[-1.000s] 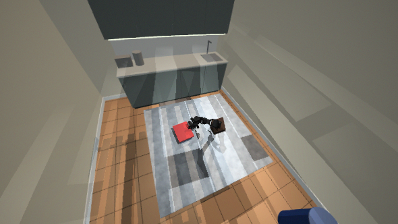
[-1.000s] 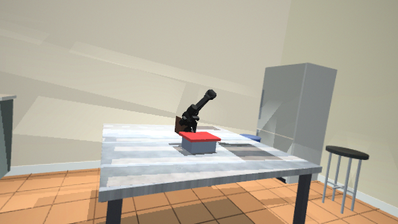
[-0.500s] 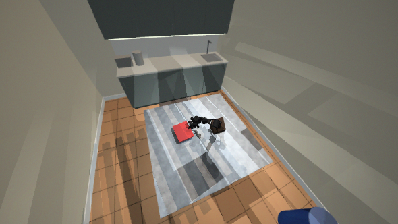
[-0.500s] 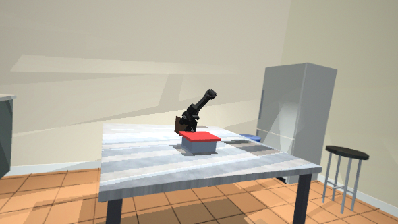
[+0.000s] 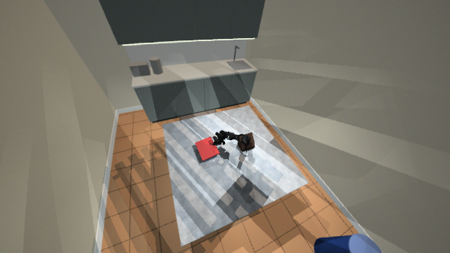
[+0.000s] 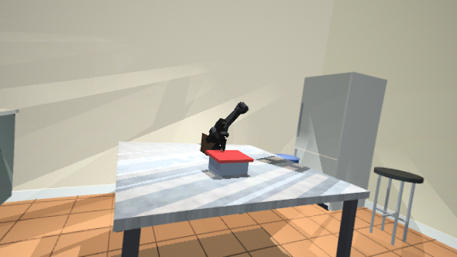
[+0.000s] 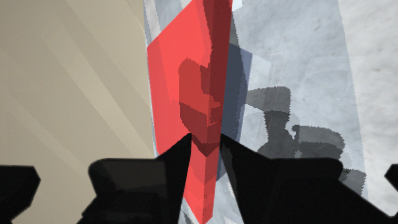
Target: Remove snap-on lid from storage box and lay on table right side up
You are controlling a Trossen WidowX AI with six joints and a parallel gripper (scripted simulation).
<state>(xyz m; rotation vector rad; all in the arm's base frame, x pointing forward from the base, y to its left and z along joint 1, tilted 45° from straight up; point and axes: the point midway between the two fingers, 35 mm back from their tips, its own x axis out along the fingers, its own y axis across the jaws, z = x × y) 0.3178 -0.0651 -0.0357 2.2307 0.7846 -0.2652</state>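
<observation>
The red lid is 8 cm ahead of my gripper tip. Also, from my gripper tip: grey storage box (8 cm ahead, 5 cm below).
</observation>
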